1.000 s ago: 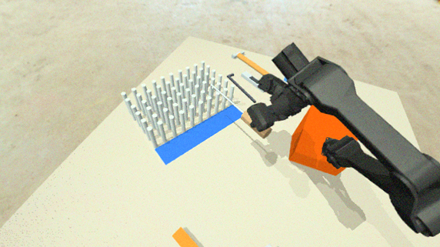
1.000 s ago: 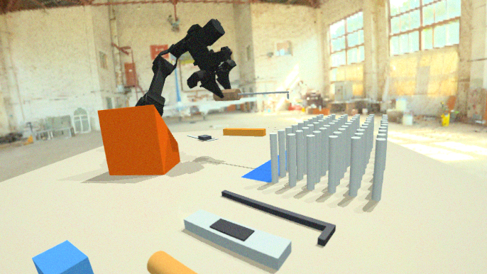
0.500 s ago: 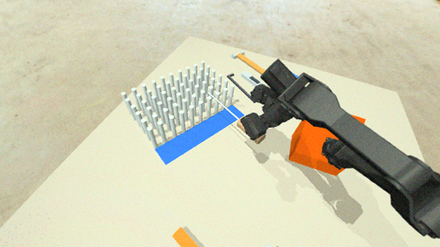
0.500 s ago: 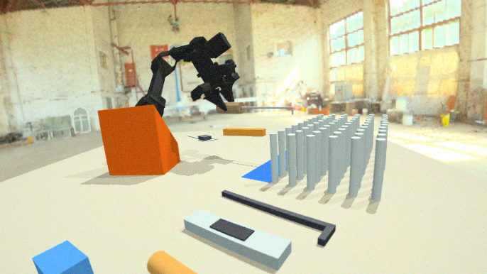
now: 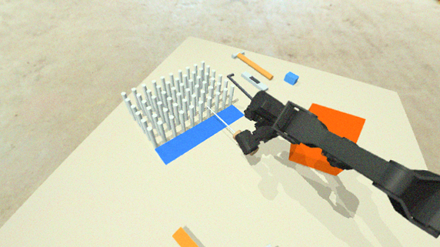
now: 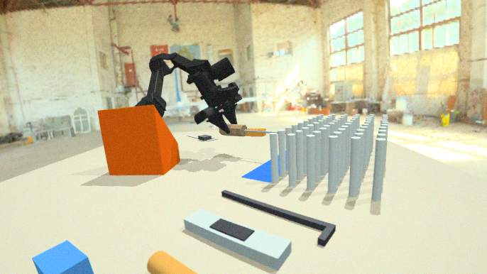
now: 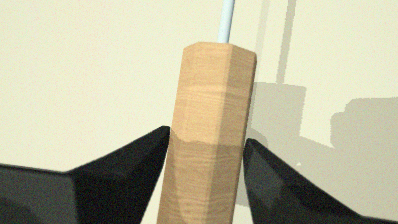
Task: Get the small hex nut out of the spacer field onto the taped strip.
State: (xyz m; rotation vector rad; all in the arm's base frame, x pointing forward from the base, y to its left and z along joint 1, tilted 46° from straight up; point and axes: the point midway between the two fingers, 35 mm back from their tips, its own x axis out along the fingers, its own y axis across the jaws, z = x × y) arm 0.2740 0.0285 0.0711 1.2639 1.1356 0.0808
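The blue taped strip is 17 cm ahead of my gripper tip, 6 cm to the right of it and 8 cm below it. From my gripper tip the other things lie so: blue cube 15 cm behind, 53 cm to the right, 6 cm below; orange bar 1 cm ahead, 35 cm to the left, 7 cm below; grey block 3 cm ahead, 44 cm to the right, 7 cm below.
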